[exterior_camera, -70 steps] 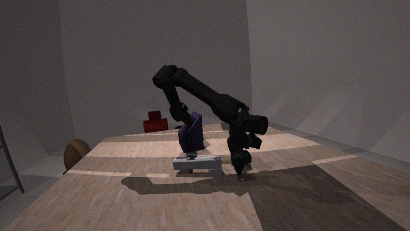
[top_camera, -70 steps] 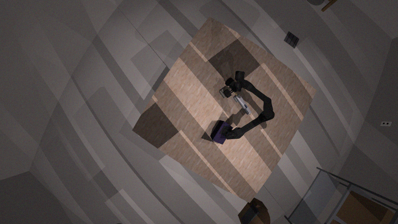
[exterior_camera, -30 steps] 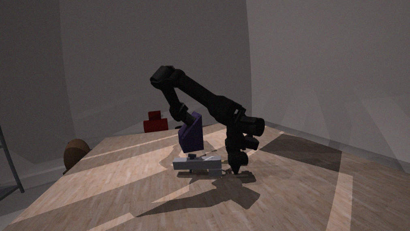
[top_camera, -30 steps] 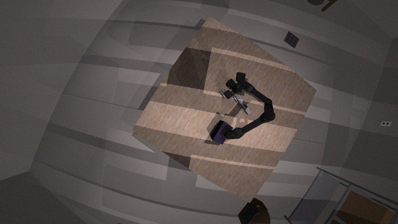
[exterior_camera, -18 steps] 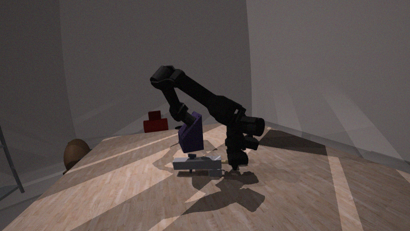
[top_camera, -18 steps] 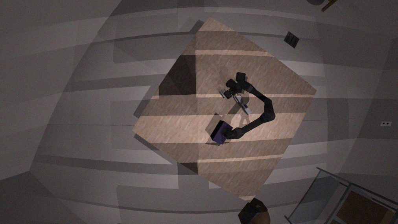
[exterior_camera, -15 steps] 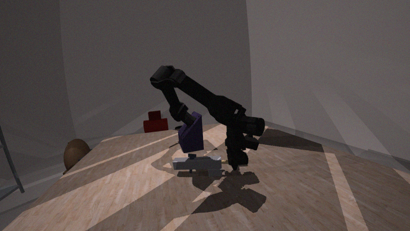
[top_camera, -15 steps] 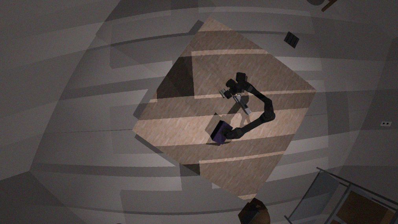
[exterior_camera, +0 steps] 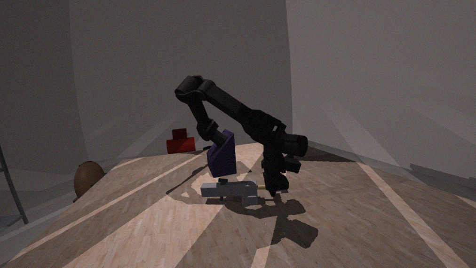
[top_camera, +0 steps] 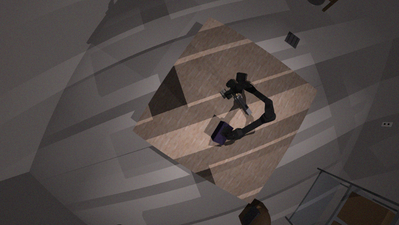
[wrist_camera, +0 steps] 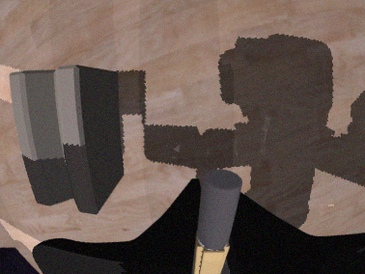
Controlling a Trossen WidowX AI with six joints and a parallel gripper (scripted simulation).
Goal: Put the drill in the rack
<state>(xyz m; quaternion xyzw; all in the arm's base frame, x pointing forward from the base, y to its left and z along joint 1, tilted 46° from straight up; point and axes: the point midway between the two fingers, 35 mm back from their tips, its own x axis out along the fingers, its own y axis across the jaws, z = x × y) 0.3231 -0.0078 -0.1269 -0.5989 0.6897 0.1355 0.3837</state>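
Now: gripper tip 4 cm to the left of the drill, 3 cm below it and 1 cm past it. From my gripper tip the other things lie so: rack 6 cm behind, 5 cm to the left; then long grey housing 13 cm to the right, 5 cm behind, 2 cm above; then small blue key 15 cm to the right, 6 cm behind, 3 cm above.
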